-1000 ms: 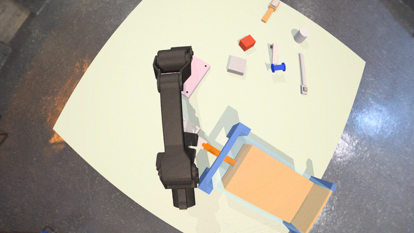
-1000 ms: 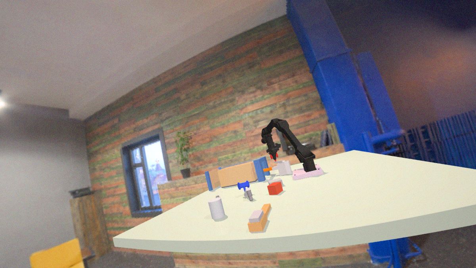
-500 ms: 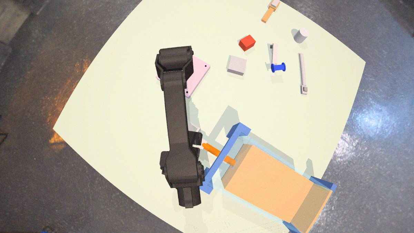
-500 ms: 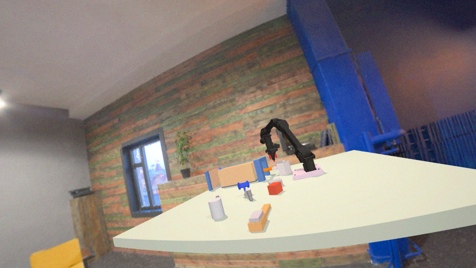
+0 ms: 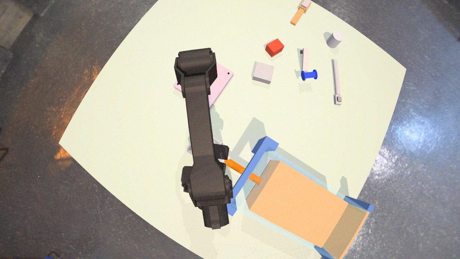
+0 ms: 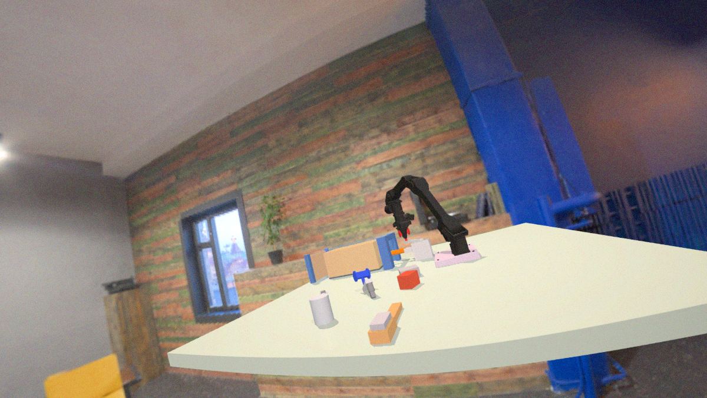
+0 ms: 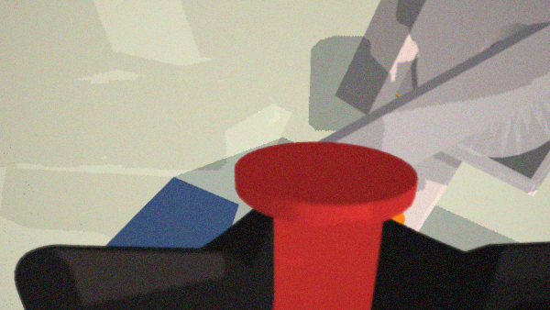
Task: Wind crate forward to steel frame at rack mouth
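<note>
Right now my gripper tip is 3 cm past the crank handle with red knob, 2 cm to the right of it and 1 cm above it. Also, from my gripper tip: blue steel frame (8 cm ahead, 6 cm to the left, 1 cm below); then clear-panelled guard cubby (32 cm ahead, 5 cm to the left); then grey winch (10 cm behind, 5 cm to the left, 8 cm below).
</note>
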